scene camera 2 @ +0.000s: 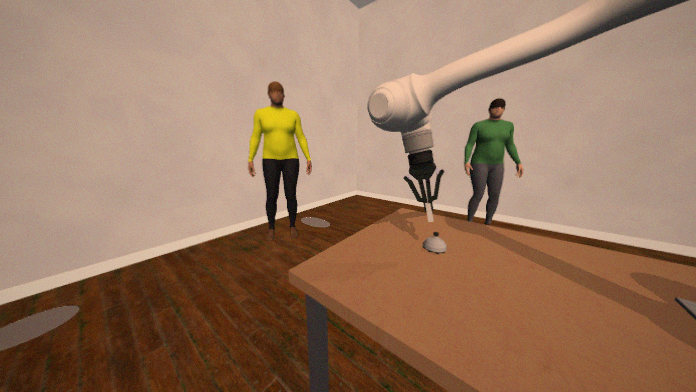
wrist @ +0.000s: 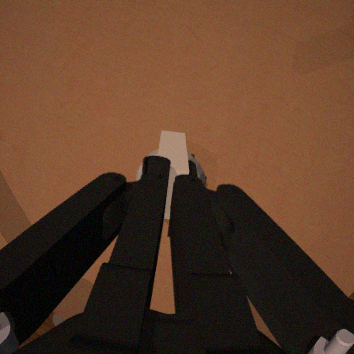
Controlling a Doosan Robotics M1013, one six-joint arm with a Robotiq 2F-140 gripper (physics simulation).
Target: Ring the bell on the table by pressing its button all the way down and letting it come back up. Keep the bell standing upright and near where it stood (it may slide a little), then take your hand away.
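Frame: origin at the arm's base, x ahead, y right, z down, level; millimetres.
Seen in the pictures: gripper, fingertip midpoint: (scene camera 2: 431, 220) (wrist: 170, 150).
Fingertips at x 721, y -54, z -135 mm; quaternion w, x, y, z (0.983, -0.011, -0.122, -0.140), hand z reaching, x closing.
Offsets run from my fingertips to a thing's top centre. "*": to the spot under its first point. Level surfaces: height alone.
The bell @(dx -1, dy +86, dz +75 mm) (scene camera 2: 435, 244) is a small silver-grey dome with a dark button @(dx -1, dy +86, dz +75 mm) (scene camera 2: 436, 234) on top. It stands upright on the brown table @(dz +141 mm) (scene camera 2: 500, 300) in the scene view, and its button stands up above the dome. My gripper (scene camera 2: 429, 220) (wrist: 170, 150) is shut and empty, its light fingertip pads together. In the scene view it hangs above the bell, with a gap between the fingertips and the button. In the wrist view parts of the bell @(* dx +25, dy +54, dz +128 mm) (wrist: 200, 169) show behind the fingers; the fingers hide its button there.
The near table edge and a grey leg (scene camera 2: 317, 345) show in the scene view. A flat grey object (scene camera 2: 687, 306) lies at the table's right. A person in yellow (scene camera 2: 278, 132) and a person in green (scene camera 2: 492, 142) stand beyond the table.
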